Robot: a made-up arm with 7 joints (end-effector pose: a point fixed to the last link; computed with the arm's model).
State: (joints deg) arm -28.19 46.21 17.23 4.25 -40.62 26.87 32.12
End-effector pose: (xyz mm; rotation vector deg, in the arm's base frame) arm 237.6 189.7 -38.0 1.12 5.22 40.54
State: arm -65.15 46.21 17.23 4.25 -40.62 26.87 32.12
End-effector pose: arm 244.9 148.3 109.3 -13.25 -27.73 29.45
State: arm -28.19 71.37 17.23 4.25 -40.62 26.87 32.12
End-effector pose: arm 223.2 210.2 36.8 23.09 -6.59 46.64
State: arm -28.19 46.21 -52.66 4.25 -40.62 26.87 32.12
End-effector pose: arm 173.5 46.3 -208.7 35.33 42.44 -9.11
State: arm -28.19 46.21 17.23 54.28 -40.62 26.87 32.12
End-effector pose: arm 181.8 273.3 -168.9 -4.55 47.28 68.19
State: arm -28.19 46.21 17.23 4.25 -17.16 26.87 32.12
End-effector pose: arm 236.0 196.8 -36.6 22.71 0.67 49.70
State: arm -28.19 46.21 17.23 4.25 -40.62 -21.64 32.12
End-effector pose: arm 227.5 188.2 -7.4 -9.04 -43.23 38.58
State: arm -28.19 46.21 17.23 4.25 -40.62 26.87 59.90
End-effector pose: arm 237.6 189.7 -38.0 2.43 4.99 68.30
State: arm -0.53 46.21 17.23 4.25 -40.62 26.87 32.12
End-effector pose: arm 171.5 219.4 -127.9 12.11 30.31 47.17
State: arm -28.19 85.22 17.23 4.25 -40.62 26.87 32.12
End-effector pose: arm 213.0 206.9 79.2 35.27 -13.22 49.45
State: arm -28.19 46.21 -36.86 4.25 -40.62 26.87 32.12
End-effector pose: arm 210.7 67.6 -173.2 27.90 34.44 2.64
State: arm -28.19 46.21 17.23 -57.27 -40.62 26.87 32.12
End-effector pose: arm 131.4 53.4 61.9 7.35 -43.37 2.22
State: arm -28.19 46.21 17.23 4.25 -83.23 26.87 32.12
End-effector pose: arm 237.7 177.4 -33.6 -37.07 12.88 21.48
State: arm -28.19 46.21 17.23 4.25 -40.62 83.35 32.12
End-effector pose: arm 217.1 186.7 -68.9 12.92 61.57 36.52
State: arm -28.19 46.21 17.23 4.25 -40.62 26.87 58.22
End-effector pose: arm 237.6 189.7 -38.0 2.35 5.01 66.62
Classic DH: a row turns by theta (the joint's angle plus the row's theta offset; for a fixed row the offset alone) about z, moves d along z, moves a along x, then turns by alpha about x. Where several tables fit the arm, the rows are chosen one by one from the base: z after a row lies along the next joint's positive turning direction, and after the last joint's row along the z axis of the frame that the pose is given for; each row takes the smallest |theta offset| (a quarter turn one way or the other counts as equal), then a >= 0, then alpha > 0; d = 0 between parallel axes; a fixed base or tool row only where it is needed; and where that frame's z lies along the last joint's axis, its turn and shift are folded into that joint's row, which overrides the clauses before.
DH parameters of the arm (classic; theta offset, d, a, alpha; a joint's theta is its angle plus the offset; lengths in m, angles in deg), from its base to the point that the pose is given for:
base (fixed): -4.07 0 0 -74.51
joint 1: -75.12 0.0537 -0.0197 -90
joint 2: 74 0.0004 -0.005 90
joint 3: 90 -0.1333 0.011 -90
joint 4: 90 0.002 0.0111 90
joint 5: 0 0.1587 0 -90
joint 6: -90 0 0.0393 90
joint 7: 0 -0.0003 0 0

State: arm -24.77 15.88 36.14 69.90 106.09 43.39 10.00
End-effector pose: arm 112.2 196.2 -273.5 106.94 88.82 13.16
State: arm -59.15 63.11 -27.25 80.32 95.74 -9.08 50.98
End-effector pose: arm 219.4 304.6 -80.3 154.29 -4.95 -5.37
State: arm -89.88 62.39 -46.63 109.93 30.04 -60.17 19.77
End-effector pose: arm 223.3 286.9 -7.9 88.99 -5.36 8.80
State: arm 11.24 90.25 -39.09 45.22 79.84 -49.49 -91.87
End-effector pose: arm 19.6 329.6 -127.3 -9.30 -91.40 76.13
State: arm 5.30 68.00 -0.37 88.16 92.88 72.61 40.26
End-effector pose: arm -26.6 355.3 -72.3 -119.83 -41.16 -3.65
